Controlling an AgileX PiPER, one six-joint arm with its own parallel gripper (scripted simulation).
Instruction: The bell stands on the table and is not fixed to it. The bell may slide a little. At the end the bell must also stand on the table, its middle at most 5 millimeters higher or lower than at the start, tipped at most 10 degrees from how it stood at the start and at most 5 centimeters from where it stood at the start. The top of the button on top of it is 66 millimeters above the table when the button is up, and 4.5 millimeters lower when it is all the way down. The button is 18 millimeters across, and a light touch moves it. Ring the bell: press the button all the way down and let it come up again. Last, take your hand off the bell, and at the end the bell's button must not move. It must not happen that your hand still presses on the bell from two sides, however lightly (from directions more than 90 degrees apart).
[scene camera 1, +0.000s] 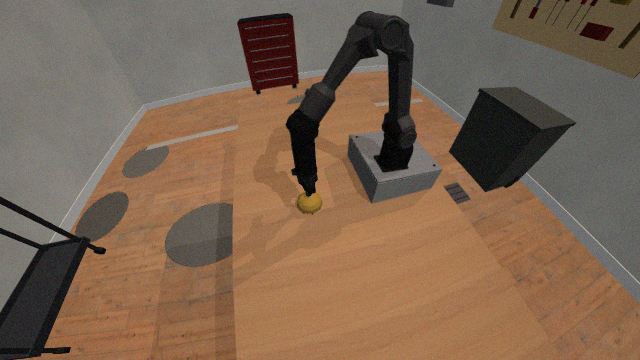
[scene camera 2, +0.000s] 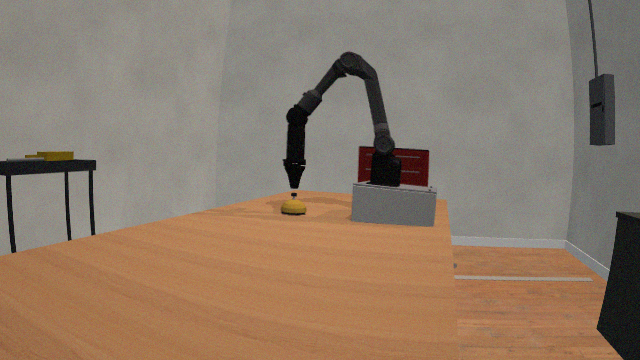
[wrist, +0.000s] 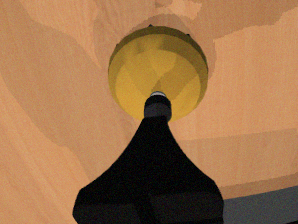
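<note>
A bell (wrist: 157, 60) is visible to me, and together with the bell I see my gripper (wrist: 156, 130).
</note>
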